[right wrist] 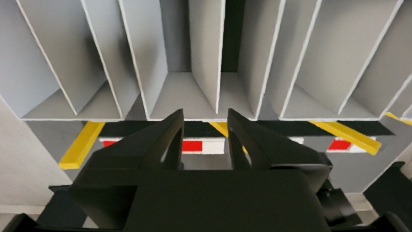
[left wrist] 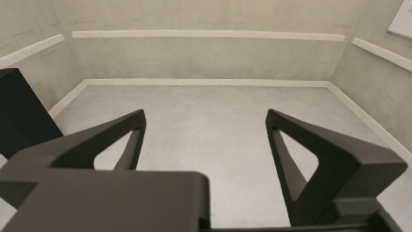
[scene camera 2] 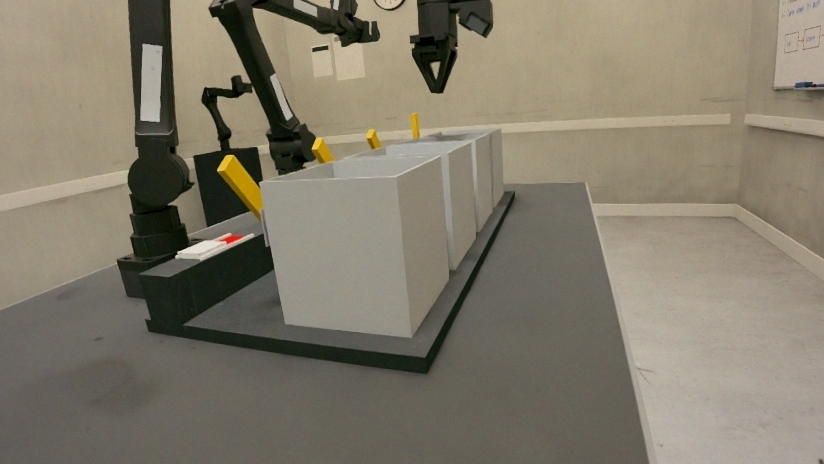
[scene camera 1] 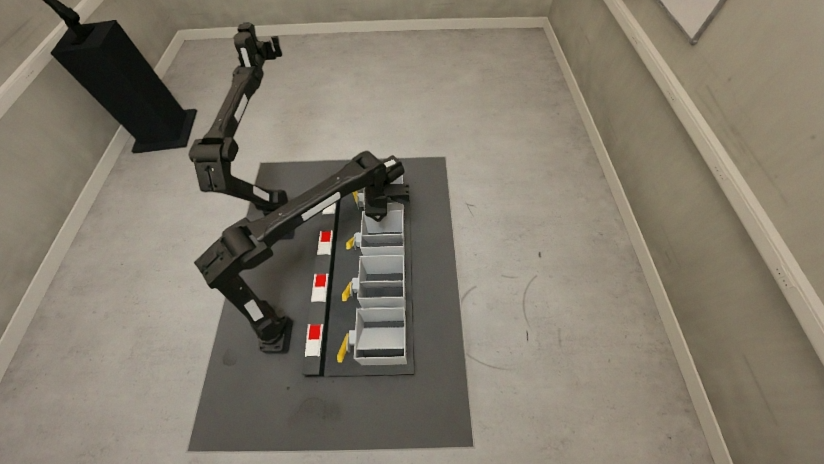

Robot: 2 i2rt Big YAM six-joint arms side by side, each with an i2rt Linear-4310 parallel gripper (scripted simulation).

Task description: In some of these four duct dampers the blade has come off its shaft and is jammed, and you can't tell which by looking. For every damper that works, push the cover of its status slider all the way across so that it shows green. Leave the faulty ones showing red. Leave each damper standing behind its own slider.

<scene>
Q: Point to a damper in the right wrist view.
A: At 205,94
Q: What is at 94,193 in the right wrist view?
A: The right gripper.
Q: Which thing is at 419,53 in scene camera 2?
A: The right gripper.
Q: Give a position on a damper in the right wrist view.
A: At 337,48
</scene>
